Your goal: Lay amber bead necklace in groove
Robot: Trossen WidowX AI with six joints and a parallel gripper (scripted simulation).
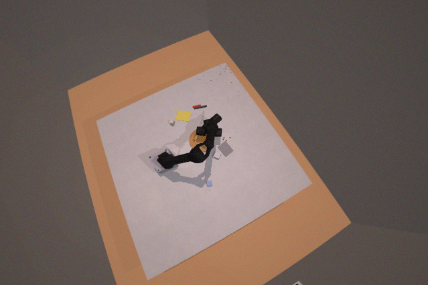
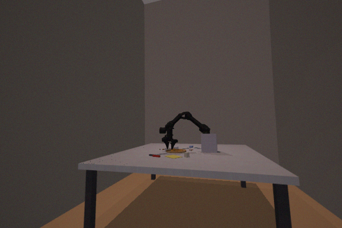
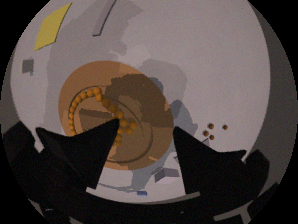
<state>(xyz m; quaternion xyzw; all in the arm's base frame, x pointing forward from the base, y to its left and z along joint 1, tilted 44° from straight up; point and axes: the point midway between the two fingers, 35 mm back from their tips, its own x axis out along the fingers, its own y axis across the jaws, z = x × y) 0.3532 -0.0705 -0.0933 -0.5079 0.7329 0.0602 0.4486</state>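
The round bead board is 70 mm behind my gripper tip, 10 mm to the left of it and 10 mm below it. Also, from my gripper tip: thin grey bar 180 mm to the left, 30 mm ahead, 20 mm below; red-handled tool 280 mm to the left, 60 mm ahead, 10 mm below; grey square plate 150 mm to the right, 50 mm ahead, 20 mm below.
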